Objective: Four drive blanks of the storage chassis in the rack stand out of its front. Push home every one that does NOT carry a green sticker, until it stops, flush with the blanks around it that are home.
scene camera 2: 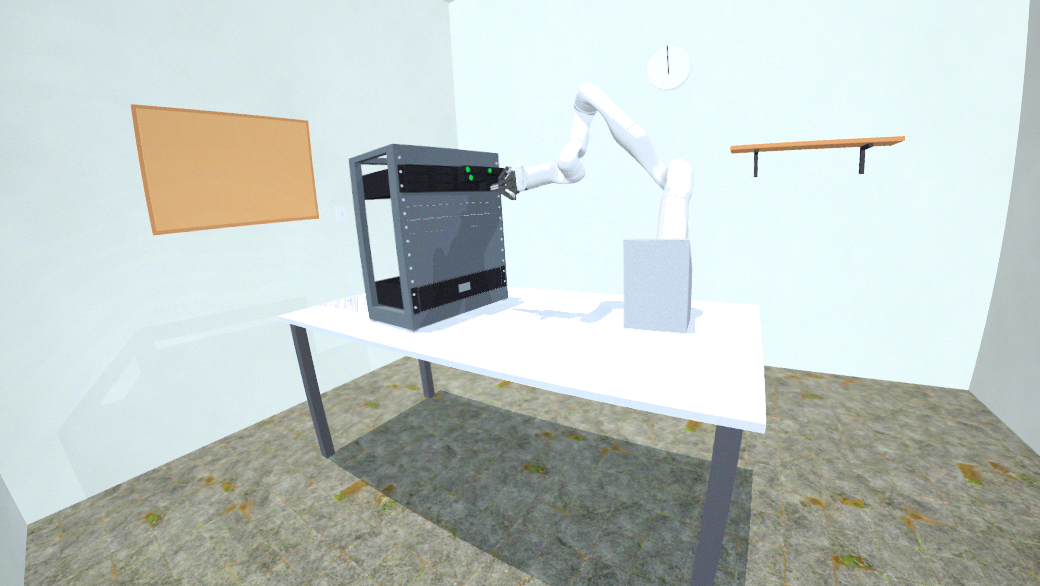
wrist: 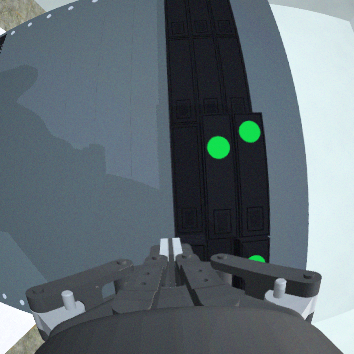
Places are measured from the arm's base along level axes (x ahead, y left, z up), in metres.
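Pixels of known places: gripper, between the fingertips: (scene camera 2: 491,188) (wrist: 170,250); arm's base, origin of its link: (scene camera 2: 670,250).
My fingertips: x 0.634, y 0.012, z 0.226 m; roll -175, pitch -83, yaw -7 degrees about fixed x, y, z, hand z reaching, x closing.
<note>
Ahead of a thing's pixels: the offset from my fingertips to its top centre. "*": to the spot under its first point. Level surfaces: height alone.
The black storage chassis @(* dz +0.037, dx +0.087, dy +0.231 m) (scene camera 2: 429,179) (wrist: 207,75) sits at the top of the rack @(* dz +0.124, dx +0.092, dy +0.137 m) (scene camera 2: 445,155) (wrist: 290,165). Three blanks with green stickers stand out: one upper blank @(dz +0.084, dx +0.092, dy +0.044 m) (wrist: 251,175), the one below it @(* dz +0.040, dx +0.031, dy +0.041 m) (wrist: 219,187), and another upper blank @(dz +0.084, dx +0.080, dy -0.065 m) (wrist: 250,246) nearer the gripper in the wrist view. Their stickers also show in scene camera 2. My gripper (scene camera 2: 494,187) (wrist: 170,250) is shut and empty, its tips at the lower right of the chassis front. Whether they touch a blank I cannot tell. The fingers hide the blanks there; no raised blank without a green sticker can be made out.
Grey panels @(* dz -0.150, dx +0.090, dy +0.125 m) (scene camera 2: 454,232) (wrist: 100,130) fill the rack front below the chassis. A black unit (scene camera 2: 443,291) sits at the rack's bottom. The rack and the arm's grey pedestal (scene camera 2: 656,285) stand on the white table @(dz -0.466 m) (scene camera 2: 553,356).
</note>
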